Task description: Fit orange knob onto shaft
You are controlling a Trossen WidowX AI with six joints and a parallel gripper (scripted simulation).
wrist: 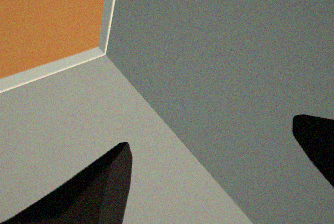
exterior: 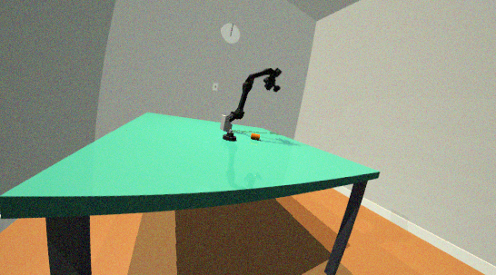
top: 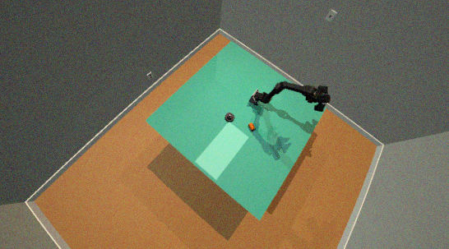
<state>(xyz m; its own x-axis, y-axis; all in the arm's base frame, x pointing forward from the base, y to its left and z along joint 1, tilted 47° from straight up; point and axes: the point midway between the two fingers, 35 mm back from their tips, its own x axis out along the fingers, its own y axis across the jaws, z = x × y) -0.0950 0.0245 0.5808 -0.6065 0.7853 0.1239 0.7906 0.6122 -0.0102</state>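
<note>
My gripper tip is 34 cm short of the orange knob, 36 cm to the left of it and 44 cm above it. Also, from my gripper tip: round pedestal: 38 cm ahead, 57 cm to the right, 43 cm below.
</note>
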